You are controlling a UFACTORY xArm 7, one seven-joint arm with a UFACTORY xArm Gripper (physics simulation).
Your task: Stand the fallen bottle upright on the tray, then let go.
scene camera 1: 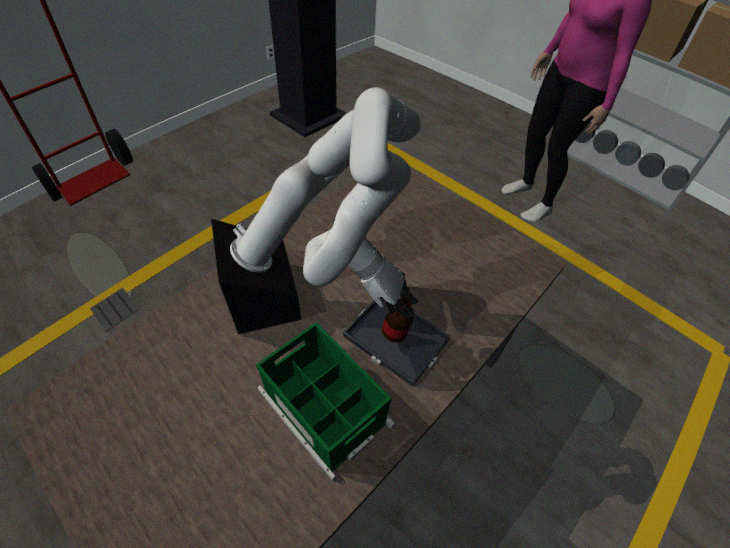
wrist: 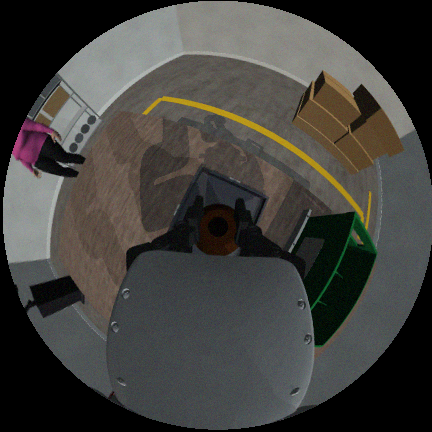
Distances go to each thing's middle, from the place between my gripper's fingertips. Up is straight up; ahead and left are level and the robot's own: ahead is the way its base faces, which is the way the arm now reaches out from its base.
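Labels:
The brown bottle (scene camera 1: 395, 328) is sitting 5 cm below my hand, and it's 1 cm to the right of it and 3 cm behind it.

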